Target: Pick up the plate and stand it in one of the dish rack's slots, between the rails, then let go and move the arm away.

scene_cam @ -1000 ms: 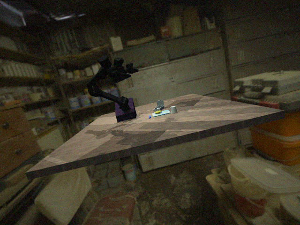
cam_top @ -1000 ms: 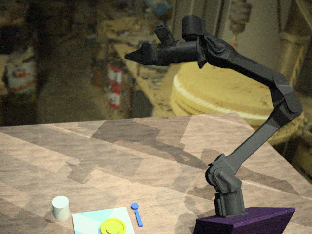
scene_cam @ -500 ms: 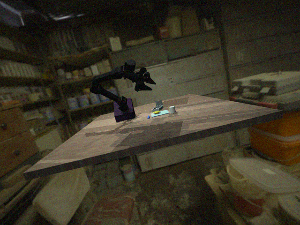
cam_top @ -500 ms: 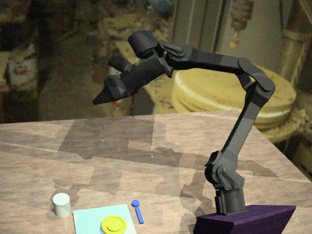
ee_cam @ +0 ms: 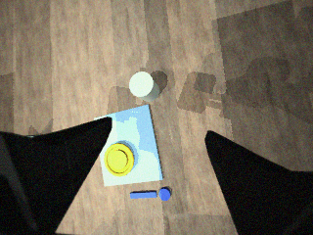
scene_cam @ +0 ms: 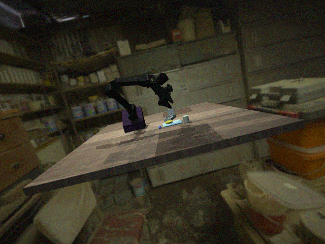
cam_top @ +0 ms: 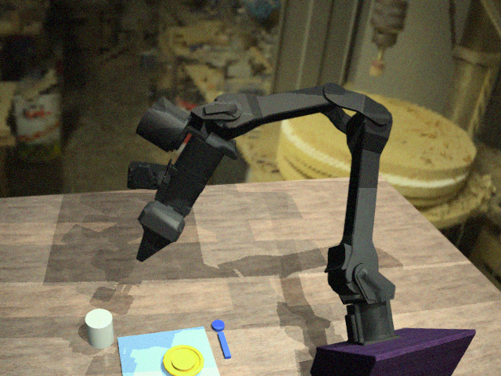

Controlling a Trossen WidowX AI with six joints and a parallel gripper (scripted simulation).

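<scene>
Right now my gripper tip is 140 mm above the yellow plate, 120 mm to the right of it and 50 mm past it. Round my gripper tip: blue spoon 150 mm below, 130 mm behind, 60 mm to the left; pale cup 130 mm below, 80 mm ahead, 50 mm to the left; grey dish rack 300 mm to the left, 130 mm below, 40 mm behind.
</scene>
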